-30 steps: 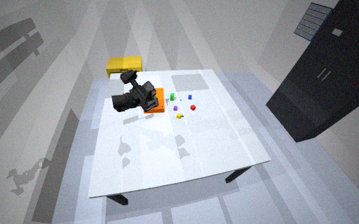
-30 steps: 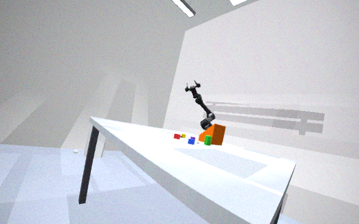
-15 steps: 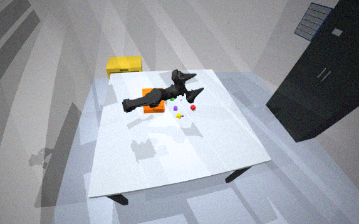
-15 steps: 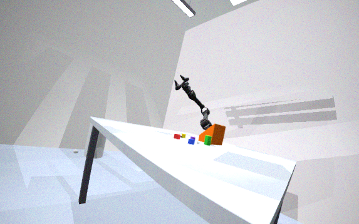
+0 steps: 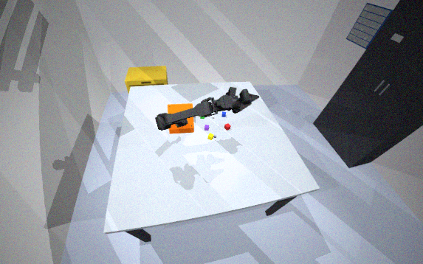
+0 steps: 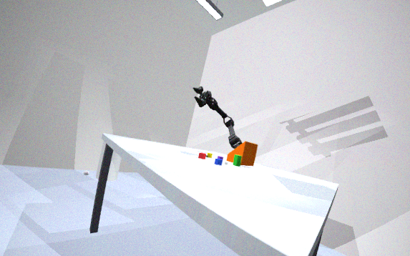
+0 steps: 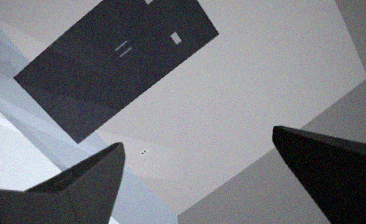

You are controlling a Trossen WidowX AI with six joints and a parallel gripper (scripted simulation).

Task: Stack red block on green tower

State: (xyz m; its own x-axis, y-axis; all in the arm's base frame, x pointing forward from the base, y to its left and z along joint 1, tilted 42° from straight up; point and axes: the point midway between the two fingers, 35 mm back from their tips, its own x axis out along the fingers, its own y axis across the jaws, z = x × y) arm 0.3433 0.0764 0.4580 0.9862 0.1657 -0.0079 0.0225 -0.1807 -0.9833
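My gripper tip is 45 cm above the red block, 24 cm to the right of it and 2 cm past it. From my gripper tip the other things lie so: yellow block 45 cm below, 17 cm behind, 15 cm to the left; purple block 45 cm below, 24 cm to the left, 19 cm behind; blue block 45 cm below, 39 cm to the left, 2 cm behind.
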